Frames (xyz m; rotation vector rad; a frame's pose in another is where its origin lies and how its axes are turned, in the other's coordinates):
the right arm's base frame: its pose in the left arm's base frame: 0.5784 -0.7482 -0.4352 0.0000 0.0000 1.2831
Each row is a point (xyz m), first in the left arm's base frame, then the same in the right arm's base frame.
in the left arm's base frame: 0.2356 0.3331 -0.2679
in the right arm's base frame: 0.9396 0.6355 0.1673
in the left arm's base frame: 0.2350 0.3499 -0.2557
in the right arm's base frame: 0.9555 0.6409 0.1795
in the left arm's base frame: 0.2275 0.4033 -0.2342
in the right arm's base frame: 1.0046 0.6632 0.2010
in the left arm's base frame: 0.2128 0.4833 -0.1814
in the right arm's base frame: 1.0771 0.7000 0.2538
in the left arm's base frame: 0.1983 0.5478 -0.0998
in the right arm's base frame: 1.1349 0.7322 0.3354
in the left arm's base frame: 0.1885 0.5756 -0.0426
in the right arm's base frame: 1.1588 0.7495 0.3926
